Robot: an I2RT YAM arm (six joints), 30 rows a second.
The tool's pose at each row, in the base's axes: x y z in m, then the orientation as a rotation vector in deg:
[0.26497, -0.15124, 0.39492, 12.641, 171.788, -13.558]
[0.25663, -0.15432, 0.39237, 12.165, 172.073, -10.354]
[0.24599, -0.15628, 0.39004, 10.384, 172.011, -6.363]
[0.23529, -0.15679, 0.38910, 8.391, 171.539, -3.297]
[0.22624, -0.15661, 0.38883, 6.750, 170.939, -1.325]
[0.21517, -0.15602, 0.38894, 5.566, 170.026, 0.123]
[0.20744, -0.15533, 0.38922, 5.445, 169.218, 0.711]
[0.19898, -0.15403, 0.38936, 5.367, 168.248, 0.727]
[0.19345, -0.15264, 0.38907, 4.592, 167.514, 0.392]
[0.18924, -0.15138, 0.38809, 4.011, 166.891, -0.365]
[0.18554, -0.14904, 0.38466, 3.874, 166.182, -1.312]
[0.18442, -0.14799, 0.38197, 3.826, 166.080, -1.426]
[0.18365, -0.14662, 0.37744, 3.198, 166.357, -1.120]
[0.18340, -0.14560, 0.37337, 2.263, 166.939, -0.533]
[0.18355, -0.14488, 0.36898, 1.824, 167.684, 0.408]
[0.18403, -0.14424, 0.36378, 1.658, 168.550, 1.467]
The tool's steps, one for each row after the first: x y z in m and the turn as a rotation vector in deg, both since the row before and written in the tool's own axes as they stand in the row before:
[0.00812, -0.00393, 0.00206, -2.137, 0.168, -0.195]
[0.01050, -0.00324, 0.00131, -2.727, -0.242, -0.984]
[0.01060, -0.00178, -0.00039, -2.145, -0.582, -1.143]
[0.00897, -0.00072, -0.00102, -1.415, -0.650, -0.965]
[0.01093, -0.00029, -0.00183, -1.061, -0.925, -0.685]
[0.00760, 0.00019, -0.00161, -0.427, -0.797, -0.030]
[0.00835, 0.00077, -0.00171, -0.048, -0.971, -0.034]
[0.00555, 0.00104, -0.00083, 0.148, -0.761, -0.534]
[0.00438, 0.00102, 0.00005, 0.453, -0.650, -0.439]
[0.00449, 0.00216, 0.00248, 0.618, -0.723, -0.154]
[0.00177, 0.00102, 0.00232, 0.072, -0.104, -0.040]
[0.00189, 0.00138, 0.00418, -0.256, 0.264, -0.407]
[0.00124, 0.00104, 0.00388, -0.466, 0.568, -0.597]
[0.00086, 0.00074, 0.00430, -0.661, 0.747, -0.233]
[0.00065, 0.00061, 0.00518, -0.714, 0.878, -0.039]

